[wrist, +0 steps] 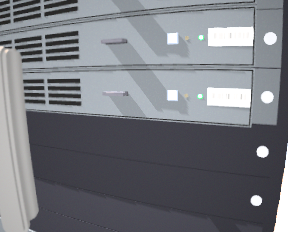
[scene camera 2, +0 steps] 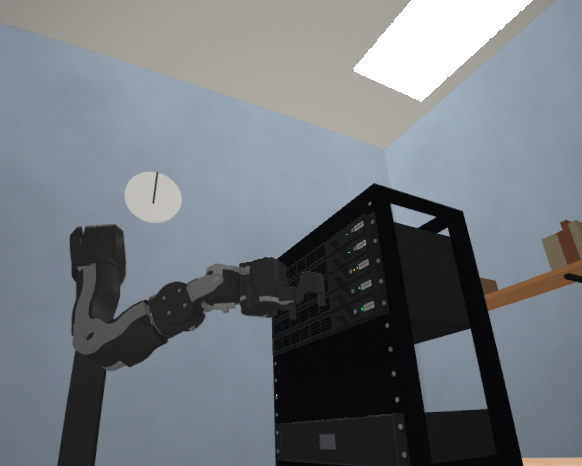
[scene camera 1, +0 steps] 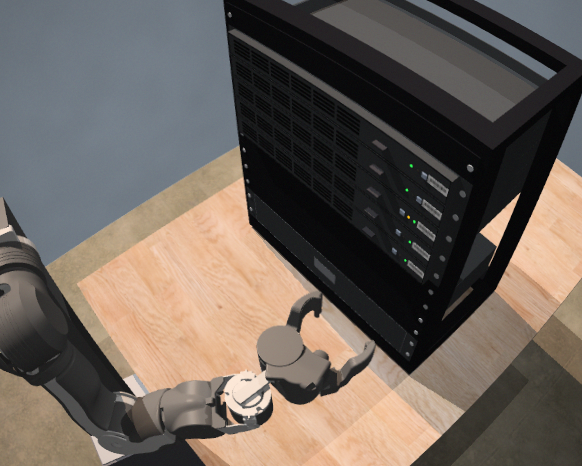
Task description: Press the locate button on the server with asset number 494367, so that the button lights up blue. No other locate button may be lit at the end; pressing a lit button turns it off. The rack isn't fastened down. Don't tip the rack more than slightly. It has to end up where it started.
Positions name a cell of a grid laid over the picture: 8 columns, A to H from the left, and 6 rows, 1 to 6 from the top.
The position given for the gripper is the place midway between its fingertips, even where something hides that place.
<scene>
In view: the gripper (scene camera 1: E5).
The gripper is seen too in scene camera 2 (scene camera 2: E4).
</scene>
